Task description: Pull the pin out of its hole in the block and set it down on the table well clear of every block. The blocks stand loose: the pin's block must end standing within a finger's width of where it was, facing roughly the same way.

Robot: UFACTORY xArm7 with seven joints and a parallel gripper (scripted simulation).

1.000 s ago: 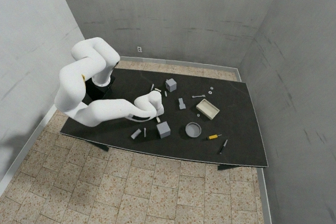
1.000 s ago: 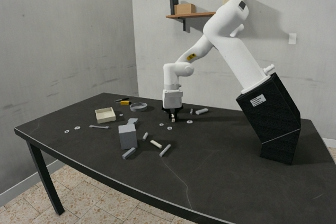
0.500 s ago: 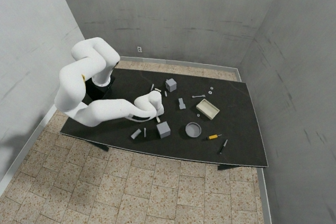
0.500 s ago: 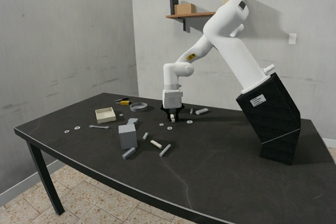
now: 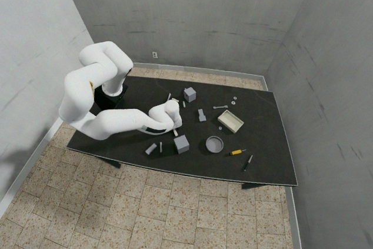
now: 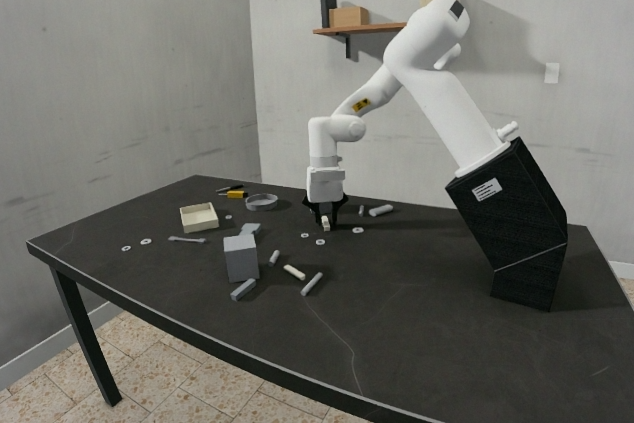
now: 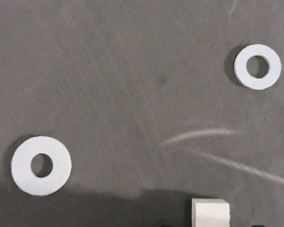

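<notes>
Right now my hand is 10 mm short of the short cream pin, 10 mm to the left of it and 20 mm above it. From my hand the other things lie so: round grey dish: 280 mm ahead, 80 mm to the right, 20 mm below; wrench: 320 mm ahead, 240 mm to the left, 30 mm below; short grey cylinder: 120 mm behind, 160 mm to the right, 20 mm below.
</notes>
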